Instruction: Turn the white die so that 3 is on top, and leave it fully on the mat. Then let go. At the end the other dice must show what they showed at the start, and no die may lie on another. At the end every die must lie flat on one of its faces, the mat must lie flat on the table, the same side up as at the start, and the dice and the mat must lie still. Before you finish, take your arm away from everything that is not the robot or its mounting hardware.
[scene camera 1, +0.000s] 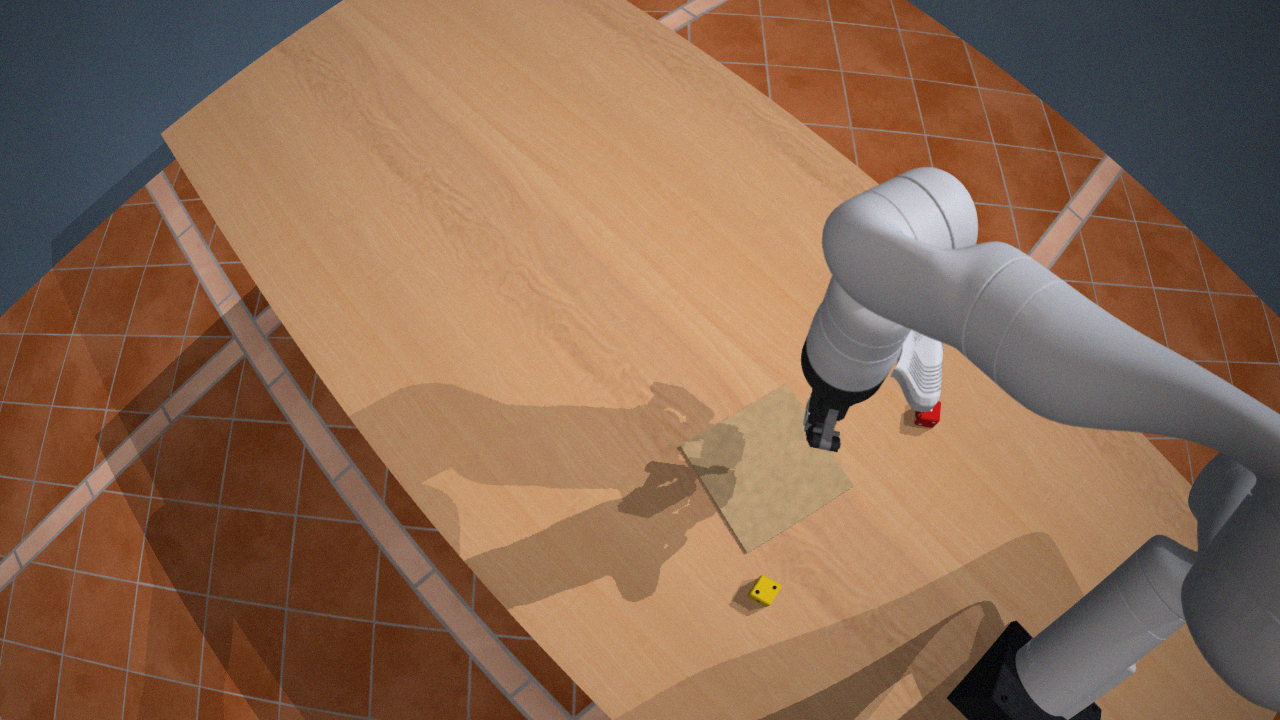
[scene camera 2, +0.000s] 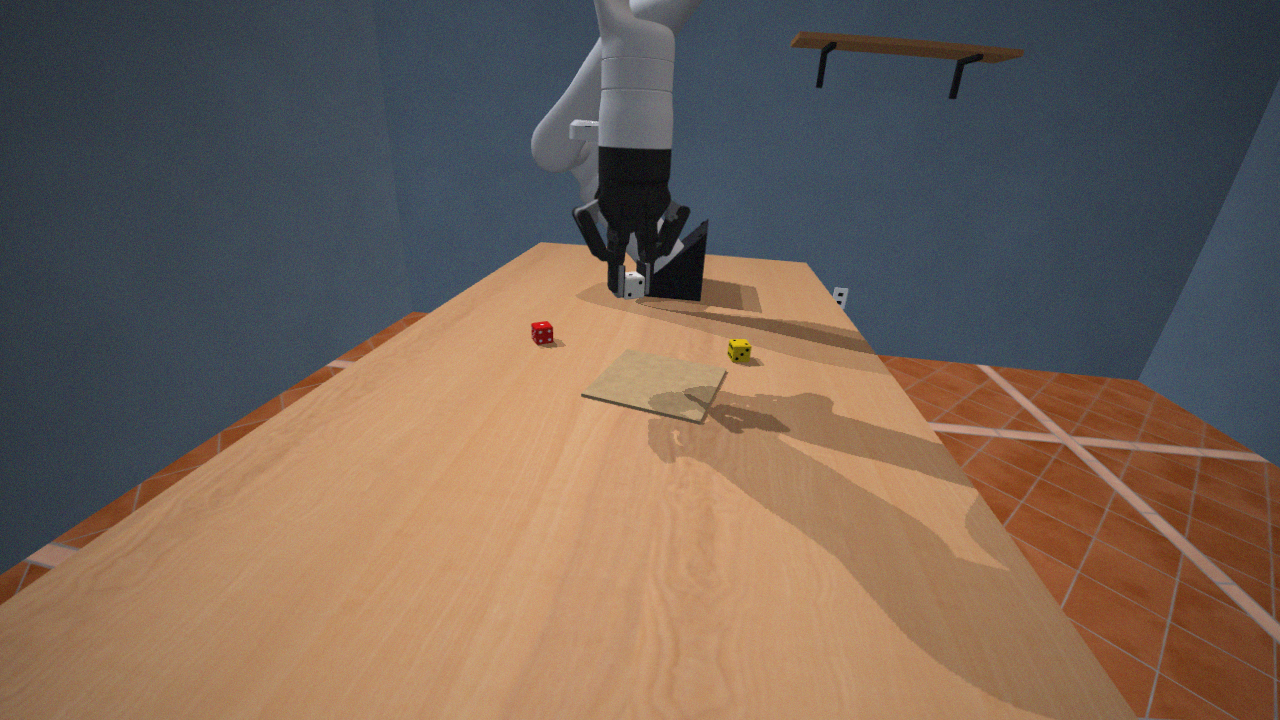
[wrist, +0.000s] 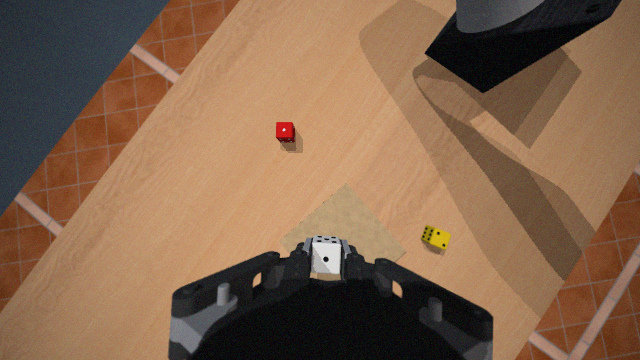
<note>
In view: the gripper (scene camera 2: 630, 294), a mat (scene camera 1: 757, 465) and a white die (wrist: 326, 250).
The mat is seen too in scene camera 2 (scene camera 2: 675, 388) and in the wrist view (wrist: 344, 214). The gripper shows as well in scene camera 1 (scene camera 1: 817, 416) and in the wrist view (wrist: 325, 248).
</note>
